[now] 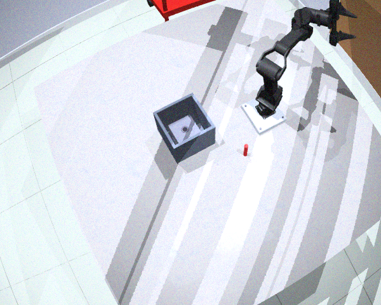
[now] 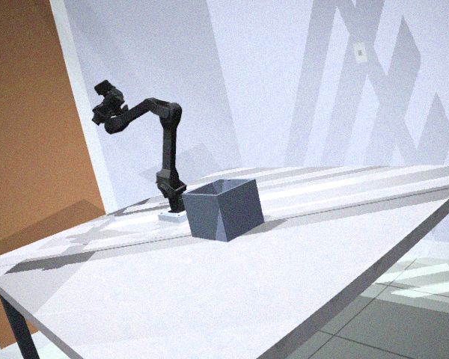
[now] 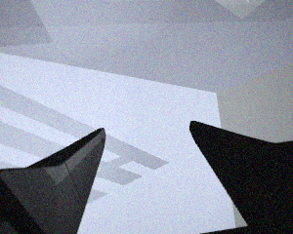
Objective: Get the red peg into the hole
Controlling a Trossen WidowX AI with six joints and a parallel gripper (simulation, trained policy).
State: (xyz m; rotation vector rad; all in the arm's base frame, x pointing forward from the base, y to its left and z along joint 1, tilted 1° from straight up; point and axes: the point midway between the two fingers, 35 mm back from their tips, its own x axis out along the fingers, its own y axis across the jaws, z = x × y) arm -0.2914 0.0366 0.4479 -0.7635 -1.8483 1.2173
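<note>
Right now my gripper tip is 480 mm short of the red peg, 40 mm to the right of it and 440 mm above it. The rest, counted from my gripper tip: pale plate 630 mm ahead, 140 mm to the right, 430 mm below.
</note>
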